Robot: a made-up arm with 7 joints.
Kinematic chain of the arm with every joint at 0, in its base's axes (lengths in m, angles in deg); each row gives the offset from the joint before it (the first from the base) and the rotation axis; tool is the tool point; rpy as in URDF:
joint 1: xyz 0 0 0.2 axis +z
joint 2: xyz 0 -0.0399 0.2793 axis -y
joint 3: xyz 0 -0.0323 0.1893 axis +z
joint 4: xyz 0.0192 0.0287 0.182 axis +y
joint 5: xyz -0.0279 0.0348 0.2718 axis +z
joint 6: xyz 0 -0.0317 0.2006 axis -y
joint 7: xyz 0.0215 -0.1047 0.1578 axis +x
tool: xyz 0 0 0 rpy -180 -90 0
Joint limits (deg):
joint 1: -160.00..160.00
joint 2: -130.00..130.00
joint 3: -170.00..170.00
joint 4: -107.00..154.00
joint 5: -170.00..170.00
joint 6: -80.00..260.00
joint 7: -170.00..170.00
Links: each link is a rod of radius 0.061 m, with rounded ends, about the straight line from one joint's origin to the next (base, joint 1, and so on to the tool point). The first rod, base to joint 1, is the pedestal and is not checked.
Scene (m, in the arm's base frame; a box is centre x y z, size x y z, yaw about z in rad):
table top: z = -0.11
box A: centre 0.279 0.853 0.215 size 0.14 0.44 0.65 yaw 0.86
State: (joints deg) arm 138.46 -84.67 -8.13 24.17 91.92 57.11 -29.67
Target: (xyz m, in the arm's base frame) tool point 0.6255 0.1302 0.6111
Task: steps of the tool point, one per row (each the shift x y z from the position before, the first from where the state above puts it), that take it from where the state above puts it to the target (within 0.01 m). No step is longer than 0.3 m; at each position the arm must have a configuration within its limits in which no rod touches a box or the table.
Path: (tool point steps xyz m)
1: 0.1418 0.1087 0.1946
2: 0.1657 0.0328 0.2149
3: 0.1691 -0.0527 0.2053
4: 0.1506 -0.1282 0.1698
5: 0.2104 -0.0273 -0.1034
6: 0.1825 -0.1179 -0.1027
7: 0.1173 -0.1852 -0.0958
8: 0.0303 -0.2141 -0.0847

